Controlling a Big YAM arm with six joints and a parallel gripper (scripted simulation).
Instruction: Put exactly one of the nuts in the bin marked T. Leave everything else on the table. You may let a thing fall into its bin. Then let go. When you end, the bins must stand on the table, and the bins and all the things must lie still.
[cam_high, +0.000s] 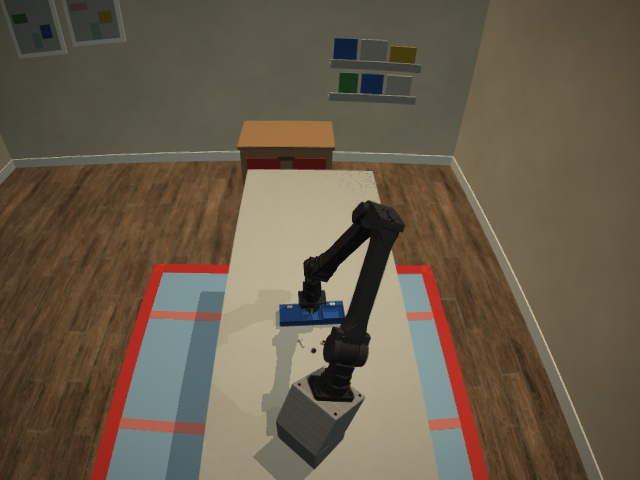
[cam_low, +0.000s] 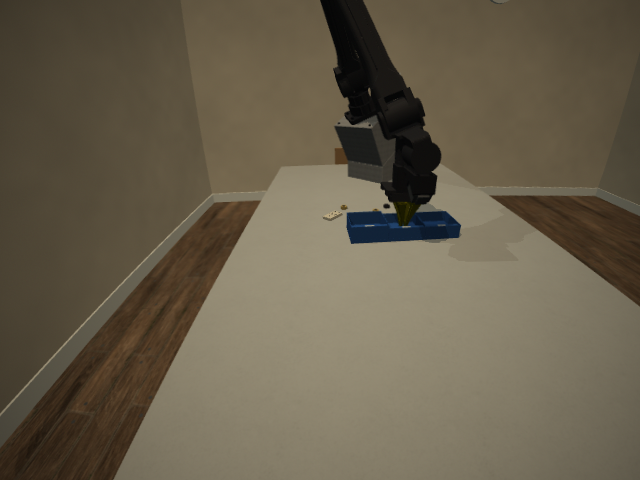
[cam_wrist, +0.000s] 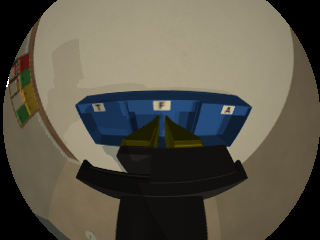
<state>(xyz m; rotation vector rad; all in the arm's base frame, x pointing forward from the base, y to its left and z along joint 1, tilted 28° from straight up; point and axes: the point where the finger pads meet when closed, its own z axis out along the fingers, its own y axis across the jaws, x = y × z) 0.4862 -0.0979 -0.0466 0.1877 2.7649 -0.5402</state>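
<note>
Now: the blue bin unit 1 cm below my hand. The rest, counted from my hand: small grey screw 11 cm behind, 7 cm to the left, 2 cm below; then black nut 16 cm behind, 3 cm to the left, 2 cm below; then white domino 15 cm behind, 13 cm to the right, 2 cm below.
</note>
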